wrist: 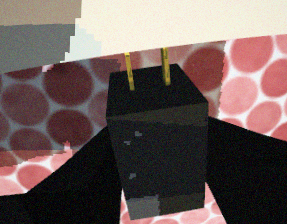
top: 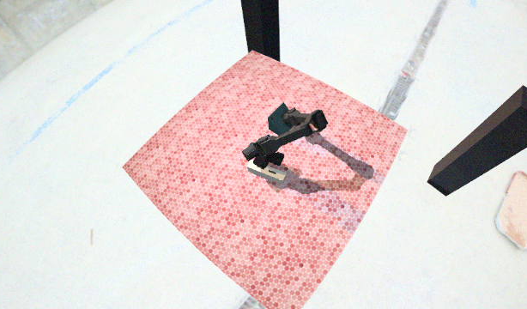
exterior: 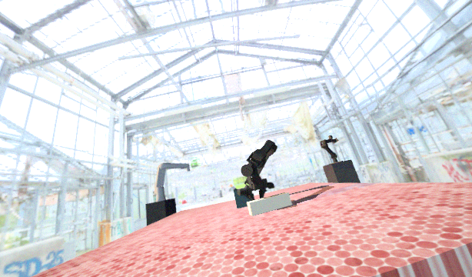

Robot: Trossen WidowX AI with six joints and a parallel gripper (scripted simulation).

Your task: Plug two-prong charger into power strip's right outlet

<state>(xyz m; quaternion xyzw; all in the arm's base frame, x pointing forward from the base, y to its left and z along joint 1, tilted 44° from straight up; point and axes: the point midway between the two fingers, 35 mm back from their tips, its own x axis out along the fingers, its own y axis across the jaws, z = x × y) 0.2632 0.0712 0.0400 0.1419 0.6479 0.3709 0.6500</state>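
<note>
The black two-prong charger lies 20 mm ahead of my gripper tip, 10 mm to the left of it and 10 mm above it.
</note>
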